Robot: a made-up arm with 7 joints. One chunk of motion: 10 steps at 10 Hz.
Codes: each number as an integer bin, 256 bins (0 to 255) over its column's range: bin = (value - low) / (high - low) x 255, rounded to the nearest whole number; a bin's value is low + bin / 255 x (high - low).
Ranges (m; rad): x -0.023..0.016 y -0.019..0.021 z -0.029..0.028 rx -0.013..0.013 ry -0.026..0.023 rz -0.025..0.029
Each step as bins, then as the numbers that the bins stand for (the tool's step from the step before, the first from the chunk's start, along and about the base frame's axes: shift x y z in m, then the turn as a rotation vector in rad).
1 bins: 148 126 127 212 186 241
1 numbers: -0.00036 0.00076 -0.00061 0.00862 0.00974 0.02604
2 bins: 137 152 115 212 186 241
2 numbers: -0.00205 0.00484 -0.00329 0.00862 0.00974 0.02604
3 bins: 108 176 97 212 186 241
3 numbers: -0.00648 0.00861 -0.00732 0.00862 0.00974 0.02604
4 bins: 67 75 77 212 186 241
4 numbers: -0.01275 -0.00724 -0.01179 0.00862 0.00974 0.02604
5 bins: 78 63 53 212 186 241
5 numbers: -0.01107 -0.00912 -0.01715 0.00862 0.00974 0.02604
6 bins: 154 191 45 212 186 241
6 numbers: 0.00055 0.01096 -0.01894 0.00862 0.00974 0.02604
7 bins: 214 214 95 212 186 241
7 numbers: 0.00973 0.01457 -0.00776 0.00862 0.00974 0.02604
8 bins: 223 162 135 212 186 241
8 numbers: 0.01111 0.00641 0.00118 0.00862 0.00974 0.02604
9 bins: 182 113 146 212 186 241
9 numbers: 0.00484 -0.00127 0.00364 0.00862 0.00974 0.02604
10 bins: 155 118 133 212 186 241
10 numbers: 0.00071 -0.00049 0.00073 0.00862 0.00974 0.02604
